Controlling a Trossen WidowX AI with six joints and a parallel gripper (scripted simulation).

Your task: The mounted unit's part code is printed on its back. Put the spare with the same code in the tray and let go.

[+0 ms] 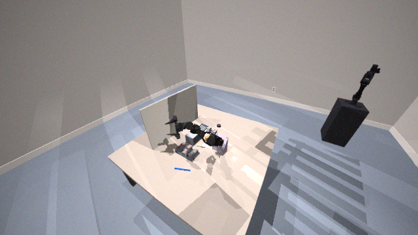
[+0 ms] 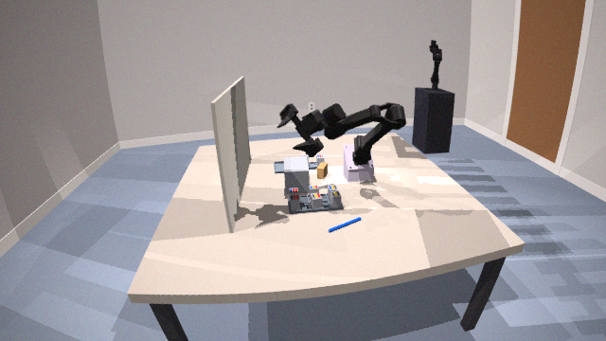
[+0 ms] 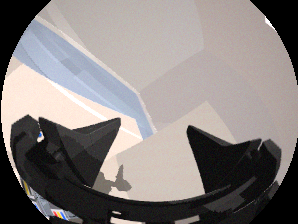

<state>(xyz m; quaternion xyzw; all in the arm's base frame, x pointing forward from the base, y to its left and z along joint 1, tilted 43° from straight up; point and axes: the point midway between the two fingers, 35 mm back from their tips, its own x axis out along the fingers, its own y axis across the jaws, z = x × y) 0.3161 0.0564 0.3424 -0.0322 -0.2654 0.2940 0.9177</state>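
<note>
Right now the spare is 19 cm behind my gripper tip, 47 cm to the right of it and 27 cm below it. The rest, counted from my gripper tip: beige panel (19 cm ahead, 30 cm to the right, 8 cm below); then blue stick (18 cm behind, 7 cm to the left, 30 cm below); then grey mounted unit (5 cm behind, 28 cm to the right, 26 cm below).
</note>
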